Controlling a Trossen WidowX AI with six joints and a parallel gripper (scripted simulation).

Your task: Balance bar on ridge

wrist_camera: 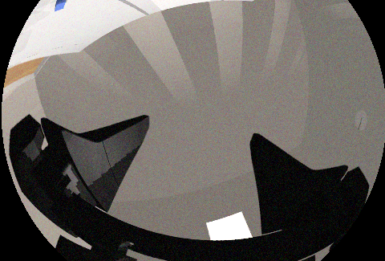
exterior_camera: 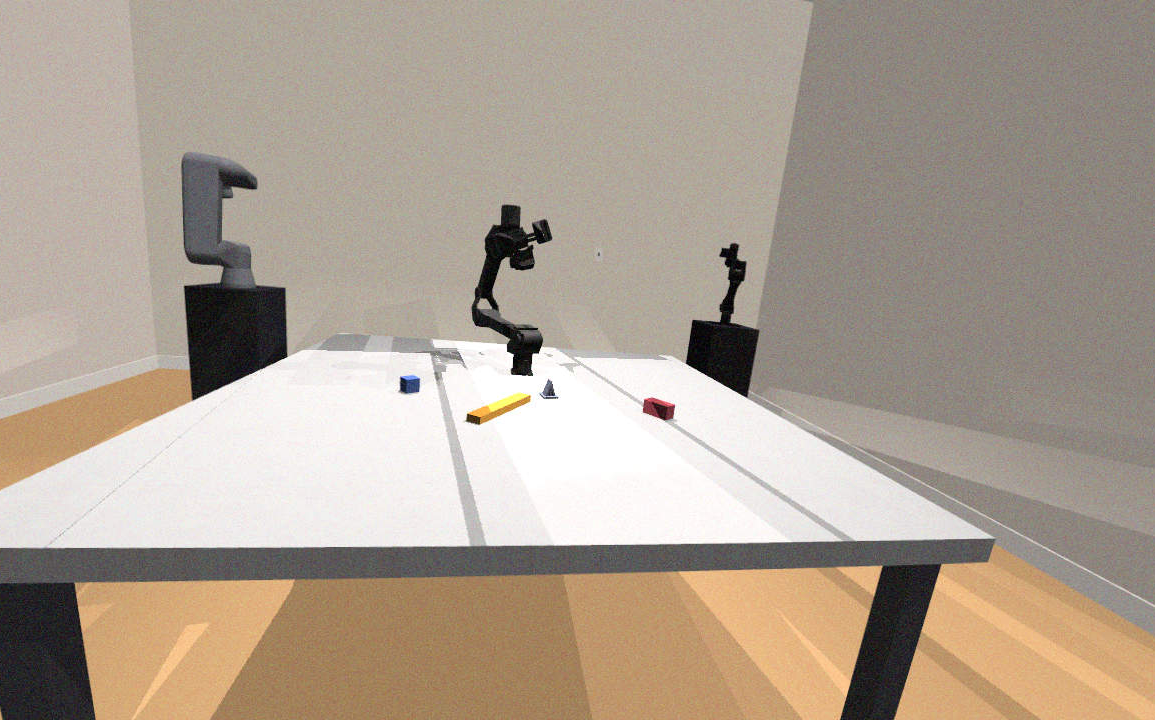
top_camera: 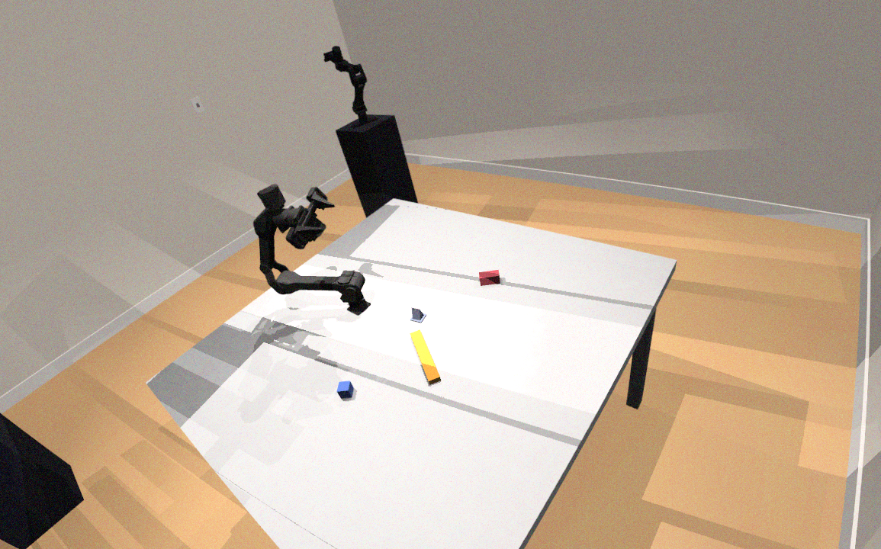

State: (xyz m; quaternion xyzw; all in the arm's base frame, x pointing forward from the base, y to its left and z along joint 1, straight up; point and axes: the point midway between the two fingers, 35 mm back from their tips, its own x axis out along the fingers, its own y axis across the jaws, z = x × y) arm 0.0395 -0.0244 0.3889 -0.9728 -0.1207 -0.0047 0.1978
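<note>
Now: the orange bar 290 mm ahead of my gripper tip, 50 mm to the right of it and 380 mm below it. From my gripper tip the other things lie so: small blue cube 170 mm ahead, 260 mm to the right, 370 mm below; then red block 270 mm ahead, 320 mm to the left, 370 mm below.
</note>
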